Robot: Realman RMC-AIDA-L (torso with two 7-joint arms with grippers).
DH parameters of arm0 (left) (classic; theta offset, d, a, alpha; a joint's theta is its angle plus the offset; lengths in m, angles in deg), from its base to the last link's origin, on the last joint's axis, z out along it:
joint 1: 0 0.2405 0 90
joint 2: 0 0 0 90
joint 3: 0 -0.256 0 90
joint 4: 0 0 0 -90
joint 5: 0 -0.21 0 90
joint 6: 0 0 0 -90
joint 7: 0 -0.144 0 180
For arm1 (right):
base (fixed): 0 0 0 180
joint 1: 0 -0.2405 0 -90
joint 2: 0 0 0 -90
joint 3: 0 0.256 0 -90
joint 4: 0 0 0 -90
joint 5: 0 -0.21 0 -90
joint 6: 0 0 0 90
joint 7: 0 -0.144 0 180
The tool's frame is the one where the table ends.
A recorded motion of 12 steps. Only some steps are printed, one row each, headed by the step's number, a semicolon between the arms.
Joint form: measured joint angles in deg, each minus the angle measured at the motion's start. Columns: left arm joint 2, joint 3, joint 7, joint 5, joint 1, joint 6, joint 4; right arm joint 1, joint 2, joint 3, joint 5, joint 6, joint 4, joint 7.
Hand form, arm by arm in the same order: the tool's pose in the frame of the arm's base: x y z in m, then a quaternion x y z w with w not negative. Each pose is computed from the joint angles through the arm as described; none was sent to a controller.
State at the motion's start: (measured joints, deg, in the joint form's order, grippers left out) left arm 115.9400 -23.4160 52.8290 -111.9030 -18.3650 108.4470 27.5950; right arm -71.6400 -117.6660 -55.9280 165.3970 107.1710 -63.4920 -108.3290
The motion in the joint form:
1: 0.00 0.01 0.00 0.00 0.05 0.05 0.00; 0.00 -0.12 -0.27 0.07 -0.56 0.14 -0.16
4: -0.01 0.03 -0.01 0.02 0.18 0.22 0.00; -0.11 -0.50 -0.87 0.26 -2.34 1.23 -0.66
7: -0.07 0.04 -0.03 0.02 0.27 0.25 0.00; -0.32 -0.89 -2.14 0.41 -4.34 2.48 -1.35
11: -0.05 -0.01 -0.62 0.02 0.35 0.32 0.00; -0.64 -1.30 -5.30 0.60 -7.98 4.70 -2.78
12: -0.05 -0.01 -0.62 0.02 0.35 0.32 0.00; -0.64 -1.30 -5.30 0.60 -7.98 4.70 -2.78
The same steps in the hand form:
1: -0.3135 0.2392 0.0348 -0.89765 -0.12543 -0.37174 0.20074; 0.0389 0.4183 0.0495 -0.95710 -0.03105 -0.27152 0.09627
4: -0.3138 0.2383 0.0350 -0.89733 -0.12571 -0.37252 0.20056; 0.0391 0.4206 0.0435 -0.95645 -0.03093 -0.27227 0.10061
7: -0.3143 0.2378 0.0355 -0.89736 -0.12600 -0.37210 0.20104; 0.0385 0.4228 0.0360 -0.95467 -0.03374 -0.27643 0.10510
11: -0.3144 0.2372 0.0353 -0.89796 -0.12174 -0.37134 0.20236; 0.0376 0.4268 0.0233 -0.94944 -0.04185 -0.28907 0.11511
12: -0.3144 0.2372 0.0353 -0.89796 -0.12174 -0.37134 0.20236; 0.0376 0.4268 0.0233 -0.94944 -0.04185 -0.28907 0.11511

